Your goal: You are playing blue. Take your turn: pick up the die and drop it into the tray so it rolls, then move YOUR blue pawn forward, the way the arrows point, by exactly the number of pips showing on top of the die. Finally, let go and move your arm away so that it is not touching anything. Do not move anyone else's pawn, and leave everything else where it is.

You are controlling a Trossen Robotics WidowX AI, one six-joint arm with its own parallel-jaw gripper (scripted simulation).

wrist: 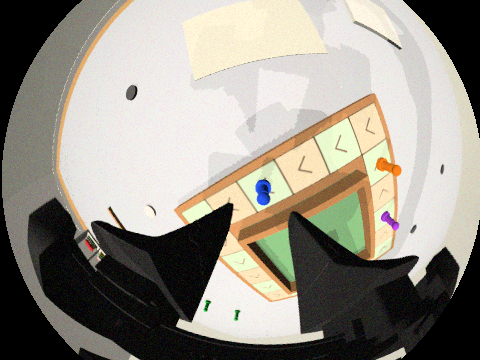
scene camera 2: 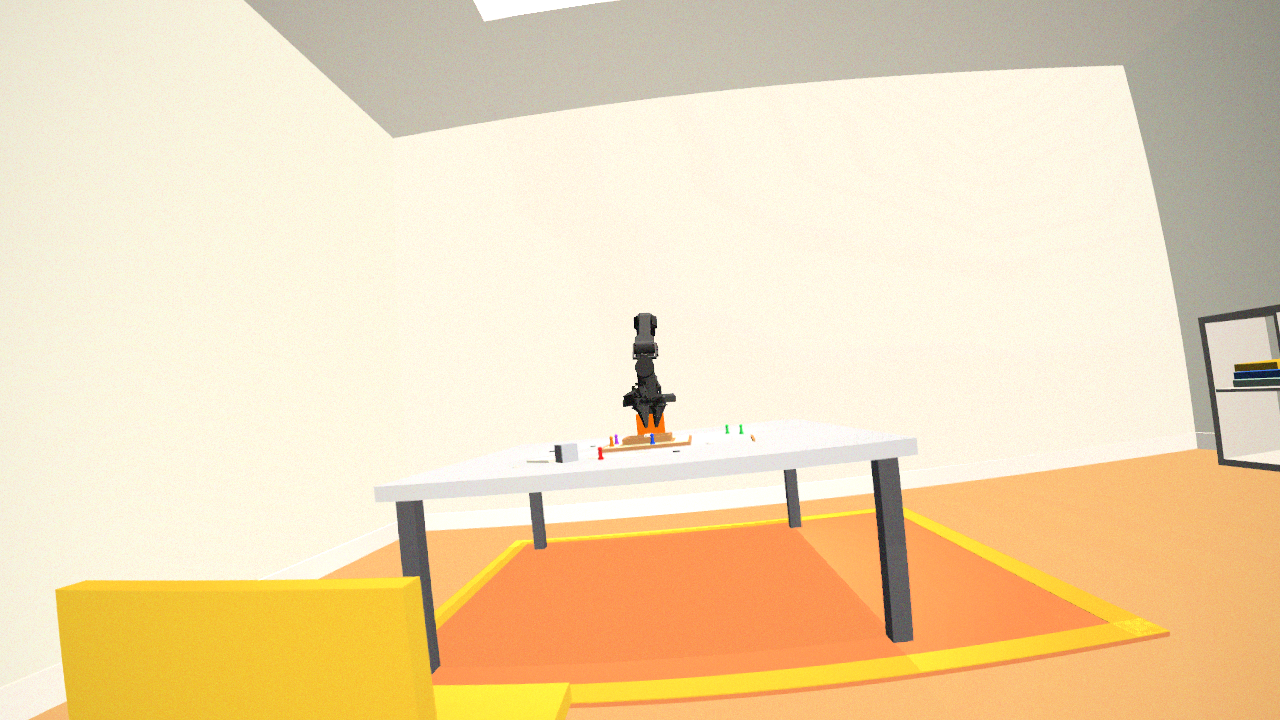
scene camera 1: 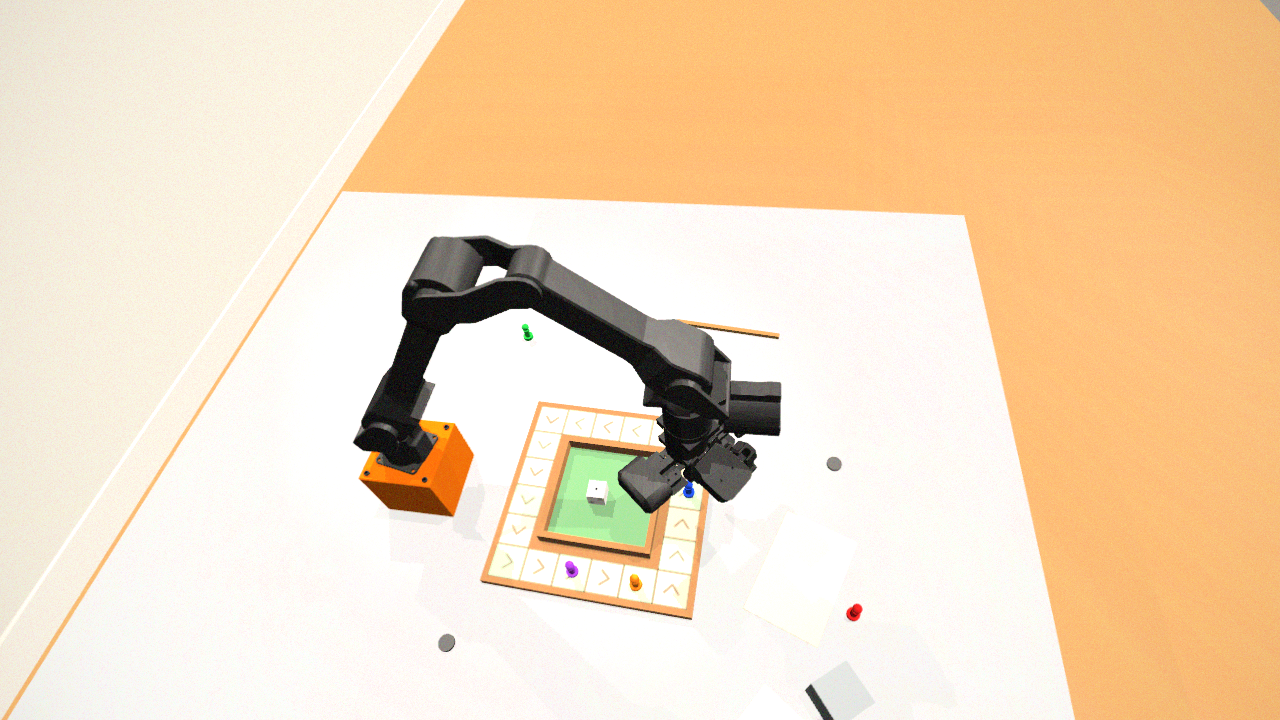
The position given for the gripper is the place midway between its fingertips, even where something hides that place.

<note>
In view: the gripper (scene camera 1: 689,476) and a green tray (scene camera 1: 622,521).
The gripper also shows in the wrist view (wrist: 261,213) and in scene camera 2 (scene camera 2: 651,427). The green tray shows as well in the wrist view (wrist: 342,221).
</note>
